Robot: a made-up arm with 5 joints.
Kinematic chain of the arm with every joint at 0, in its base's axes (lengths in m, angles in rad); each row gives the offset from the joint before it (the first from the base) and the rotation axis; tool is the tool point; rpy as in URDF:
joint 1: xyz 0.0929 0 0.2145 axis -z
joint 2: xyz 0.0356 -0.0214 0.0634 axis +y
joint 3: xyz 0.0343 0 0.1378 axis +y
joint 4: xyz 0.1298 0 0.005 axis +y
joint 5: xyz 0.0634 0.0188 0 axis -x
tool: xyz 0 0 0 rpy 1.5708 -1.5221 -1.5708
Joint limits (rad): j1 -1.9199..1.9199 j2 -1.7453..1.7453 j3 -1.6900..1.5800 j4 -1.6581..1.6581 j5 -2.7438..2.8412
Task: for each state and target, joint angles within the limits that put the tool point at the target. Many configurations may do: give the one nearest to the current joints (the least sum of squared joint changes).
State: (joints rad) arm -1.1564 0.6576 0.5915 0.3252 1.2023
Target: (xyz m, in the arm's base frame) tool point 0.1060 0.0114 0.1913
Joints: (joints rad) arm -0.8664 1.2280 1.2400 0.4229 1.2023
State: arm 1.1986 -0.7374 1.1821 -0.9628 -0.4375
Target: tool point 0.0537 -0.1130 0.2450
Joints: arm 1.8830 -0.1093 1.5591 -0.6522 -0.4375
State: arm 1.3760 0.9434 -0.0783 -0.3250 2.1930
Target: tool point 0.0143 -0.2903 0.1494
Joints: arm 1.8266 1.2042 -0.2075 -0.3221 2.1930
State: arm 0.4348 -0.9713 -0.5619 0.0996 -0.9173
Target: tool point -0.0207 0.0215 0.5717
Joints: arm 0.2095 -0.9188 -0.9451 -0.0308 -0.9173
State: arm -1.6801 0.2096 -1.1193 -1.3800 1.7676
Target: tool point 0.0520 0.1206 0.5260
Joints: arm -1.9182 0.4801 -1.5657 -1.6581 1.7676
